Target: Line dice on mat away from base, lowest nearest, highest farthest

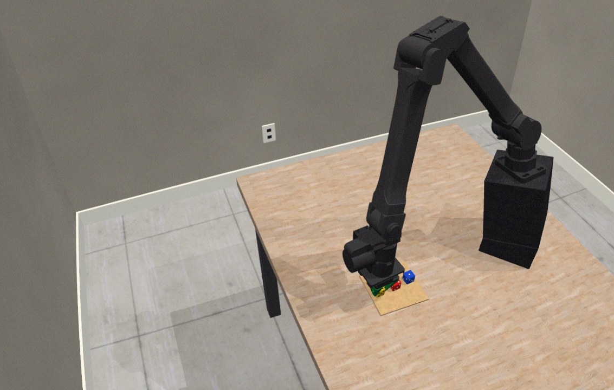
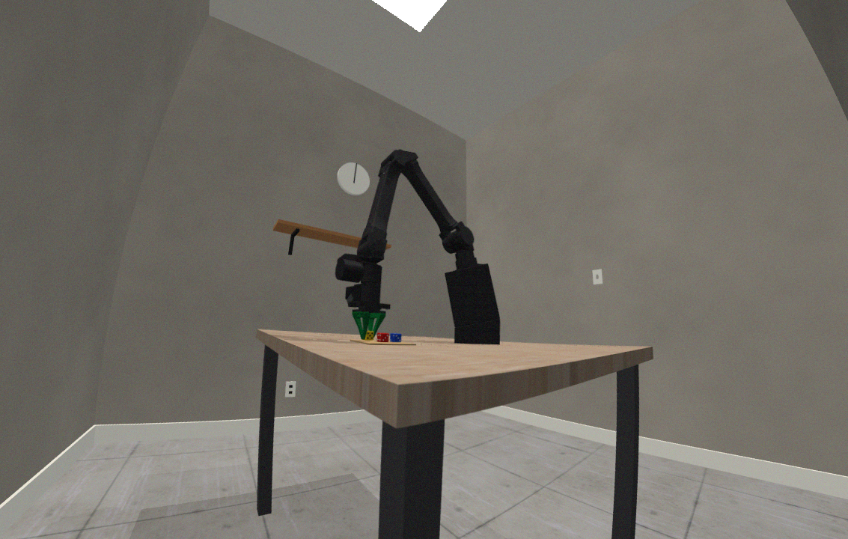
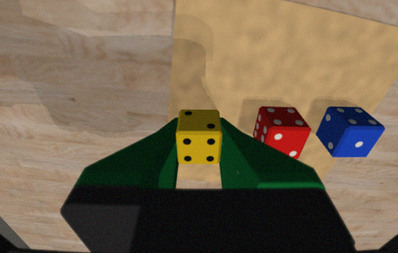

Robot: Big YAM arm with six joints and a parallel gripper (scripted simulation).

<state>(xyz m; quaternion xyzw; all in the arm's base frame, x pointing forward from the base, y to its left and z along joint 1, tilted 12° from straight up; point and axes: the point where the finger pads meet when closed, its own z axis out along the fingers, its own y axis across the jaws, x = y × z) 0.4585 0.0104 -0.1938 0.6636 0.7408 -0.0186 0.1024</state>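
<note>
Right now my hand is right at the yellow die. Also, from my hand: blue die: 100 mm behind, 10 mm to the right; then red die: 50 mm behind; then tan mat: 50 mm behind, 20 mm below.
</note>
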